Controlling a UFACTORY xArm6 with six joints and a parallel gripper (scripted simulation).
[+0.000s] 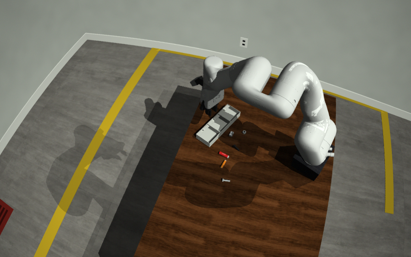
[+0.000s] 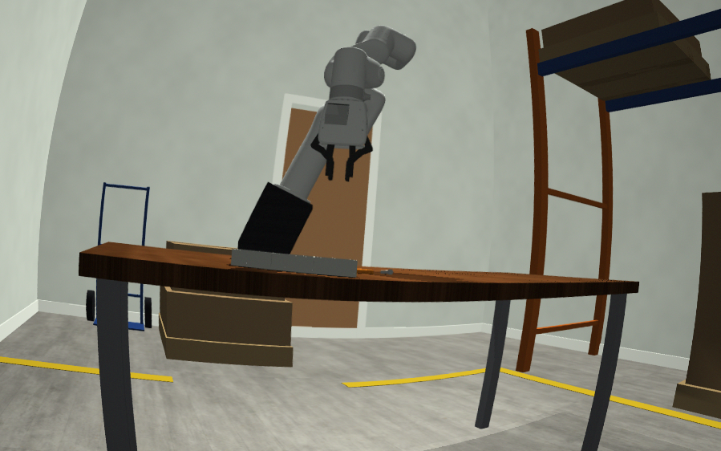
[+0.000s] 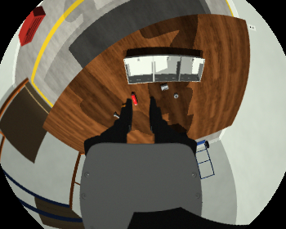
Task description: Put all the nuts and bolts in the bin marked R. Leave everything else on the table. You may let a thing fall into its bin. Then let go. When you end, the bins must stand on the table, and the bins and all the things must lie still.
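My hand is 21 cm above the nut, 16 cm past it and 7 cm to the left of it. From my hand the other things lie so: dark bolt: 21 cm below, 13 cm behind, 3 cm to the left; then red cylinder: 20 cm below, 9 cm to the left, 9 cm behind; then long grey bin: 20 cm below, 7 cm to the right, 3 cm behind.
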